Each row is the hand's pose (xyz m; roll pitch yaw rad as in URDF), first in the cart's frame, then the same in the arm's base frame.
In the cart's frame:
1: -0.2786 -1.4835 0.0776 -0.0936 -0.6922 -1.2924
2: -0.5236 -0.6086 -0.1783 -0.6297 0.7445 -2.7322
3: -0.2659 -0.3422 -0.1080 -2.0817 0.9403 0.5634
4: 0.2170 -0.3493 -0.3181 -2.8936 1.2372 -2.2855
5: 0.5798 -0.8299 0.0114 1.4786 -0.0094 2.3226
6: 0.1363 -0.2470 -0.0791 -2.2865 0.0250 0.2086
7: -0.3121 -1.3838 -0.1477 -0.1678 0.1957 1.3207
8: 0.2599 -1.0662 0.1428 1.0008 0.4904 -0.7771
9: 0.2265 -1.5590 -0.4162 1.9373 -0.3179 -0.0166
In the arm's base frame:
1: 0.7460 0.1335 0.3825 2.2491 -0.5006 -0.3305
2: 0.0596 0.0753 -0.2628 1.4591 0.2772 1.5129
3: -0.1841 -0.2084 -0.2135 2.8663 -0.3712 2.8378
4: -0.4824 -0.2570 0.2178 -1.1616 -0.1194 1.8838
5: -0.0774 -0.4764 0.7268 -0.7235 1.3038 -3.1069
6: -0.3836 -0.4521 0.0557 2.2220 -0.7532 -2.3726
7: 0.5533 0.2837 0.3367 -1.9796 0.3056 -2.7572
8: 0.2877 -0.3362 0.5768 1.5057 -1.2063 1.7702
9: 0.3197 0.3270 0.9168 -0.2831 -0.8179 -1.7979

